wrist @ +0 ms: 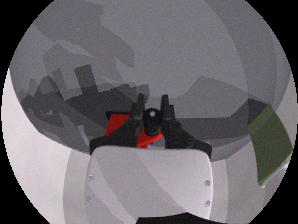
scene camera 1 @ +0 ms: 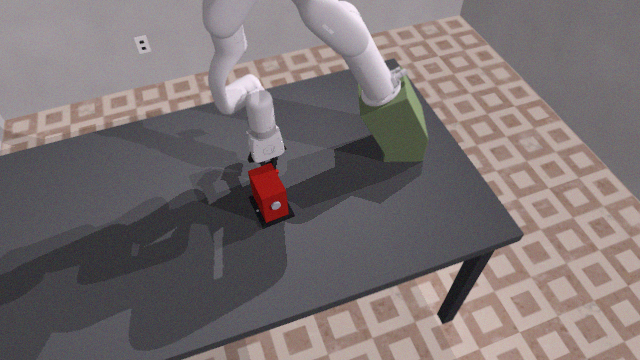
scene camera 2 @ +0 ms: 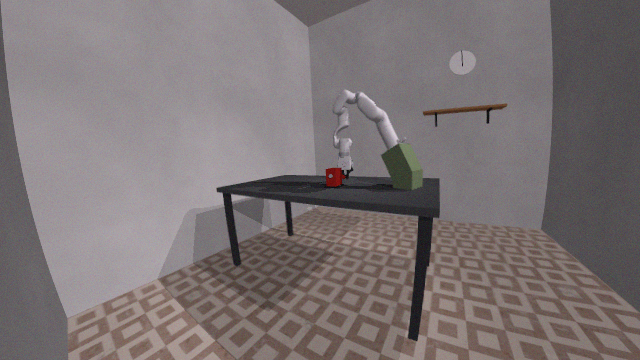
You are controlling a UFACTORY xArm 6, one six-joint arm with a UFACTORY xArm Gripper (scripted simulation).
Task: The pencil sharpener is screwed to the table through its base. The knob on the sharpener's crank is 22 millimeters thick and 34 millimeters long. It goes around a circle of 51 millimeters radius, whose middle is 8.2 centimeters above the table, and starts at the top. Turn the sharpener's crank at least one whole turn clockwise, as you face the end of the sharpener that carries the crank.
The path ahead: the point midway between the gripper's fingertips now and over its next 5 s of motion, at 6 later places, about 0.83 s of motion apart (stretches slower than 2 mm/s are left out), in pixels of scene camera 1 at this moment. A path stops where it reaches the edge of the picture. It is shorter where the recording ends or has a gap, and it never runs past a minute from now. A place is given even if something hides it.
The gripper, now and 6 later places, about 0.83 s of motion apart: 269, 168; 270, 162; 269, 159; 259, 156; 253, 156; 252, 152; 250, 141
